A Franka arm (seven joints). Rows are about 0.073 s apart.
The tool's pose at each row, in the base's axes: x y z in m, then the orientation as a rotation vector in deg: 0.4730, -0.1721, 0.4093, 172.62, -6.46, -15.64; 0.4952, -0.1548, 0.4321, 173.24, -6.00, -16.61; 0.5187, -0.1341, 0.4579, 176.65, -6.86, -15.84; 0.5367, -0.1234, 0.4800, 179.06, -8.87, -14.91; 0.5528, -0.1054, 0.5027, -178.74, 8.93, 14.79; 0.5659, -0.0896, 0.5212, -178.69, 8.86, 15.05
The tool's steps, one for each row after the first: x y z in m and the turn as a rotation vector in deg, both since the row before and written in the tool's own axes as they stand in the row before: 0.0163, -0.0158, -0.0282, 0.63, -0.60, -0.41; 0.0166, -0.0191, -0.0317, 3.41, 0.56, 0.19; 0.0129, -0.0109, -0.0253, 2.53, 0.61, 1.02; 0.0103, -0.0193, -0.0249, 0.53, 0.03, 0.00; 0.0083, -0.0170, -0.0201, 0.02, -0.17, -0.04
